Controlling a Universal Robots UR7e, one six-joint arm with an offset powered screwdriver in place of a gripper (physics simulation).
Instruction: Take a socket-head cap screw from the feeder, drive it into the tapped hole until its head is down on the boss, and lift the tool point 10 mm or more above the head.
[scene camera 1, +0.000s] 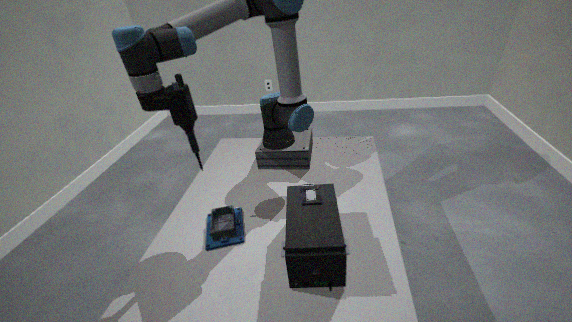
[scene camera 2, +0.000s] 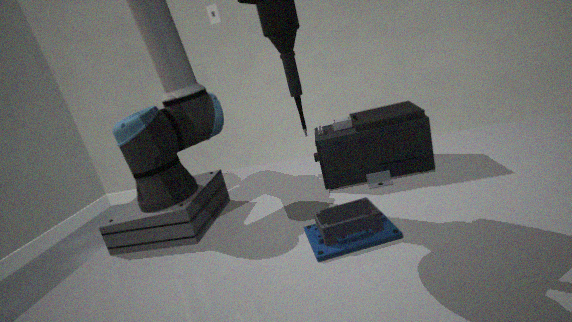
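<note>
My screwdriver (scene camera 1: 201, 168) (scene camera 2: 305, 132) hangs with its bit pointing down and slightly tilted. A small paler piece shows at the bit's end in the scene camera 2 view, and looks like a screw held there. The tip is high above the table, away from the black screw feeder (scene camera 1: 314, 225) (scene camera 2: 377, 152) and above the level of the grey box-shaped part (scene camera 1: 223, 222) (scene camera 2: 350, 222). That part stands on a blue plate (scene camera 1: 225, 245) (scene camera 2: 320, 254). Its tapped hole and boss are too small and grainy to make out.
The robot's base stands on a grey block (scene camera 1: 283, 160) (scene camera 2: 150, 238) at the back of the pale table (scene camera 1: 350, 175) (scene camera 2: 150, 285). The feeder stands beside the blue plate, with a gap between them. Large shadows of the arm fall across the table.
</note>
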